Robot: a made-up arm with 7 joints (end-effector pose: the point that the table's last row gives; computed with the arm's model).
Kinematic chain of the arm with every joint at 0, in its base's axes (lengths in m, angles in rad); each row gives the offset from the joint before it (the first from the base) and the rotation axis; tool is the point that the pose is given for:
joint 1: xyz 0 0 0.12 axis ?
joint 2: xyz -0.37 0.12 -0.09 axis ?
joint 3: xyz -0.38 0 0.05 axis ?
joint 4: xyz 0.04 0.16 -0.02 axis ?
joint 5: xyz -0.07 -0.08 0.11 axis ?
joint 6: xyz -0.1 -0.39 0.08 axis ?
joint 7: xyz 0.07 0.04 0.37 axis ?
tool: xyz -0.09 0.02 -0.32
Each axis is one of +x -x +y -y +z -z.
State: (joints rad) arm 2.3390 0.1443 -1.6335 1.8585 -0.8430 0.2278 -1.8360
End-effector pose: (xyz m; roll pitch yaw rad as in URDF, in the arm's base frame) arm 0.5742 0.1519 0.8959 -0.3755 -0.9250 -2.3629
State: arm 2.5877 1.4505 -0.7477 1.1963 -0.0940 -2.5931 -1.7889
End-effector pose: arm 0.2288 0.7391 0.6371 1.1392 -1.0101 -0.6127
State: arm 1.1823 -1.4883 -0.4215 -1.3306 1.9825 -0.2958 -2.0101
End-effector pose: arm 0.1865 -0.0287 0.6317 -1.2877 -0.8245 -0.3670
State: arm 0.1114 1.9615 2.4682 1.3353 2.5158 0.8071 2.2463
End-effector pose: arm -0.6453 0.8363 0.1307 -0.8690 0.5885 -0.1116
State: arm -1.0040 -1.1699 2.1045 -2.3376 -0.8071 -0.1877 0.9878
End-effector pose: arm -0.5002 -0.1780 -0.0040 -0.5946 0.0765 0.0538
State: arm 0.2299 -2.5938 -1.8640 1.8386 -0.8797 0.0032 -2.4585
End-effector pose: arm 0.1682 -0.1334 -0.0683 -1.7547 1.1074 -2.5380
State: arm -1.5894 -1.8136 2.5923 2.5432 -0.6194 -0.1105 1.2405
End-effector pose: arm -0.2525 -0.4765 -0.3013 -0.4180 -1.0036 0.9299
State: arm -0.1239 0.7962 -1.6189 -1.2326 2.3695 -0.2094 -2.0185
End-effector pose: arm -0.7589 0.0121 0.2403 -1.1408 -1.0646 -2.9602
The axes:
joint 1: +y
joint 2: -z
joint 3: -x
joint 4: -y
joint 5: -z
joint 6: +y
joint 7: +z

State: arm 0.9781 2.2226 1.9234 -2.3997 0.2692 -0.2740 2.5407
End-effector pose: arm 0.0606 0.1390 0.5740 -0.0988 0.5739 -2.6282
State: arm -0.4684 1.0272 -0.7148 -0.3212 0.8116 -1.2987 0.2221
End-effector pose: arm -0.8876 0.5941 -0.1659 0.7100 -0.4563 -2.0138
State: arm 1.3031 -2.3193 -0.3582 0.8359 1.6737 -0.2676 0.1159
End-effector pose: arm -0.1102 -0.6454 0.1435 2.0826 1.0131 1.4477
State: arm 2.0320 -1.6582 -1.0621 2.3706 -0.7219 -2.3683 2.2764
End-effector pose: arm -0.2853 -0.4136 0.5589 -1.6721 0.1431 0.4207
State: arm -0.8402 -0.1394 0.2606 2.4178 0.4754 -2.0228 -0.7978
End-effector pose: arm -0.0864 -0.0939 -0.5516 -1.1023 0.3864 -0.8439
